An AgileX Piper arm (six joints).
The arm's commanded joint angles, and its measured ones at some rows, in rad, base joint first. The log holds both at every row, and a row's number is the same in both.
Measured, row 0:
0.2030, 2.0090, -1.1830, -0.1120, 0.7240, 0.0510
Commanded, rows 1 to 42:
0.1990, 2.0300, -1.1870, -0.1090, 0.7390, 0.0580
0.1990, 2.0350, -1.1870, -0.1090, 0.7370, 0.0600
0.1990, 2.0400, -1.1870, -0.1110, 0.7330, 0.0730
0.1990, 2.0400, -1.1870, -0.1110, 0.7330, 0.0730
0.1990, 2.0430, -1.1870, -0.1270, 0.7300, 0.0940
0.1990, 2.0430, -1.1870, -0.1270, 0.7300, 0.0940
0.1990, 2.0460, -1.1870, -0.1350, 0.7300, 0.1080
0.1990, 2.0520, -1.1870, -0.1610, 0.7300, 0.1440
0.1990, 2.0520, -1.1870, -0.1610, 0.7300, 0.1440
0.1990, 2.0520, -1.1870, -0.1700, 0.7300, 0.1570
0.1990, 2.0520, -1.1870, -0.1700, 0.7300, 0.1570
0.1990, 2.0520, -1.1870, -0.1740, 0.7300, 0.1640
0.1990, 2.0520, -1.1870, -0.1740, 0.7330, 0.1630
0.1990, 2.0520, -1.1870, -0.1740, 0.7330, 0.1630
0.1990, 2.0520, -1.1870, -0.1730, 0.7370, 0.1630
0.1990, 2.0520, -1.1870, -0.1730, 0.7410, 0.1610
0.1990, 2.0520, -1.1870, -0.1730, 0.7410, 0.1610
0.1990, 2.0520, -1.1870, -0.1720, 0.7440, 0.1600
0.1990, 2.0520, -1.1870, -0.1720, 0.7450, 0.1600
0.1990, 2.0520, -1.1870, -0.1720, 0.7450, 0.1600
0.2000, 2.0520, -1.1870, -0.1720, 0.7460, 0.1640
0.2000, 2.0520, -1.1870, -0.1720, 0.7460, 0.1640
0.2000, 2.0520, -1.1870, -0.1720, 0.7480, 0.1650
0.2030, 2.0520, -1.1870, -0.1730, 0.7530, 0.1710
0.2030, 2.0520, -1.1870, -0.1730, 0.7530, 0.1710
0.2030, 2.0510, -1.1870, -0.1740, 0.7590, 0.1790
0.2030, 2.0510, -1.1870, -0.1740, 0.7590, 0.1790
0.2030, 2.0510, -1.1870, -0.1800, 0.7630, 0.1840
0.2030, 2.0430, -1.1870, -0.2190, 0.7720, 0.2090
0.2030, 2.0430, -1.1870, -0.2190, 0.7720, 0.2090
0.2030, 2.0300, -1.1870, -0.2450, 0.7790, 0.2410
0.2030, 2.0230, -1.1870, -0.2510, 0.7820, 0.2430
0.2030, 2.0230, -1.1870, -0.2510, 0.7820, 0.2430
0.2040, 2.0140, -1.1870, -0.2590, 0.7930, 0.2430
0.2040, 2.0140, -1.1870, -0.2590, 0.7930, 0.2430
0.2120, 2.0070, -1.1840, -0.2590, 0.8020, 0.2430
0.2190, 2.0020, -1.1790, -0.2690, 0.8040, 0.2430
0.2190, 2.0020, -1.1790, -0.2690, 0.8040, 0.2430
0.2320, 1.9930, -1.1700, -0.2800, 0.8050, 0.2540
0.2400, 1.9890, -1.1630, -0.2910, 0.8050, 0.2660
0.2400, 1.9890, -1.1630, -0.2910, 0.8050, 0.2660
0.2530, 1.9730, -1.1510, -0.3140, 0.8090, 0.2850
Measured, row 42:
0.2350, 1.9930, -1.1700, -0.3000, 0.8020, 0.2580
